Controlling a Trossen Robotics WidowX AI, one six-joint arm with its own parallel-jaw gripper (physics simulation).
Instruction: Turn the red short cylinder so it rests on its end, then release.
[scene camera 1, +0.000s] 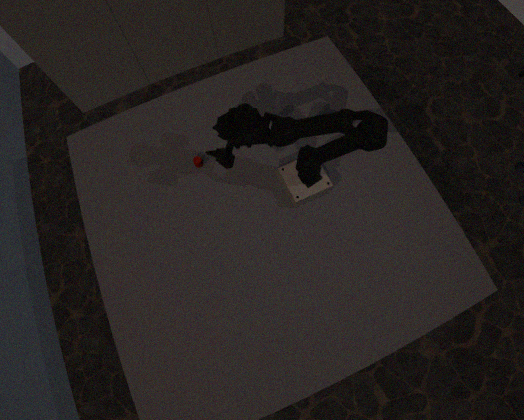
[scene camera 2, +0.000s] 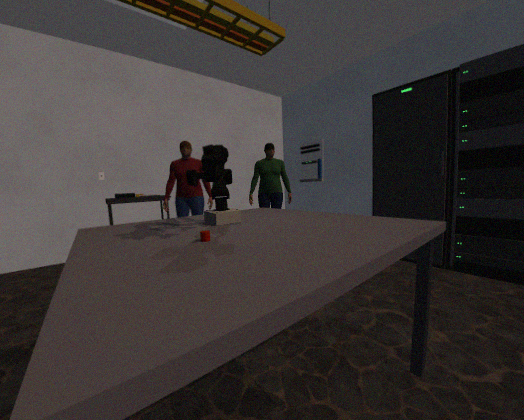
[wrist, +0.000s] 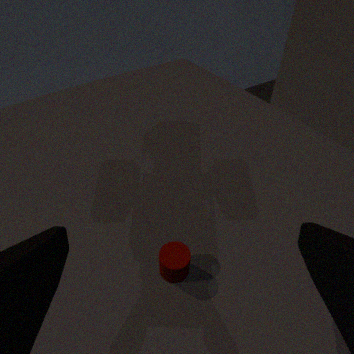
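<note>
The red short cylinder (scene camera 1: 198, 161) (scene camera 2: 205, 236) (wrist: 174, 262) stands upright on the table (scene camera 1: 260, 300) (scene camera 2: 175, 320) (wrist: 45, 165), its round end facing up and its side vertical. In the wrist view it is low and near the middle, with shadows to its right. My gripper (scene camera 1: 211, 140) (scene camera 2: 210, 177) (wrist: 185, 236) is open, with nothing between its fingers. It hangs well above the table, apart from the cylinder. In the wrist view its two dark fingers show at the lower left and lower right, one on each side of the cylinder.
The arm's pale base (scene camera 1: 297, 194) (scene camera 2: 222, 217) stands on the table, to the right of the cylinder in the first scene view. The shadow of the arm falls around the cylinder. Two people, in a red top (scene camera 2: 187, 175) and a green top (scene camera 2: 270, 175), stand beyond the table.
</note>
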